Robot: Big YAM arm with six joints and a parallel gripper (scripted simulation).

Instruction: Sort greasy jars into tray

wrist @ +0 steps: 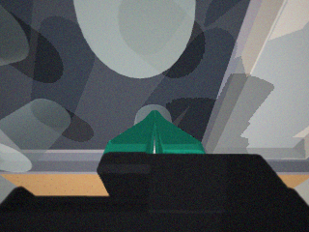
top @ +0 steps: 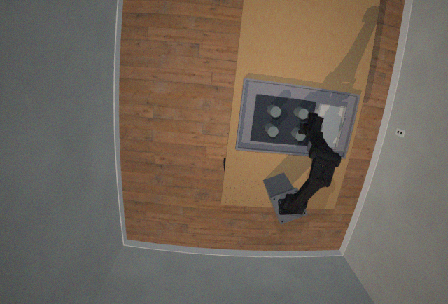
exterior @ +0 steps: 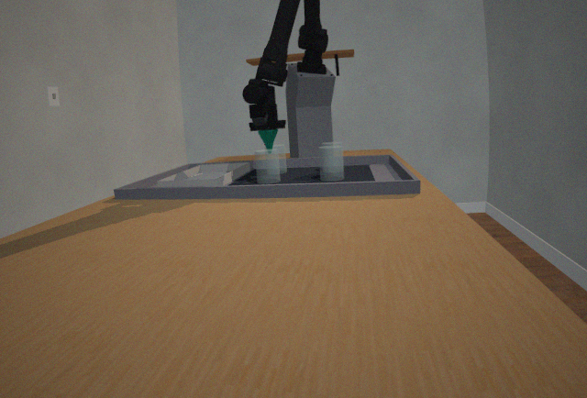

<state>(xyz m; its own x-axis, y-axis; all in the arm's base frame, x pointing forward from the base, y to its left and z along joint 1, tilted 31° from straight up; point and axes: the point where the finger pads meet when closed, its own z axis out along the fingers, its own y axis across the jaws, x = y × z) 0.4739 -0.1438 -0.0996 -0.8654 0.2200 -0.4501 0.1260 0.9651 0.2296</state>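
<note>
The rimmed steel table top is 20 mm ahead of my hand, 10 mm to the right of it and 80 mm below it. Also, from my hand: pale tray 30 mm behind, 220 mm to the right, 70 mm below; dark drying mat 20 mm ahead, 100 mm to the left, 80 mm below.
</note>
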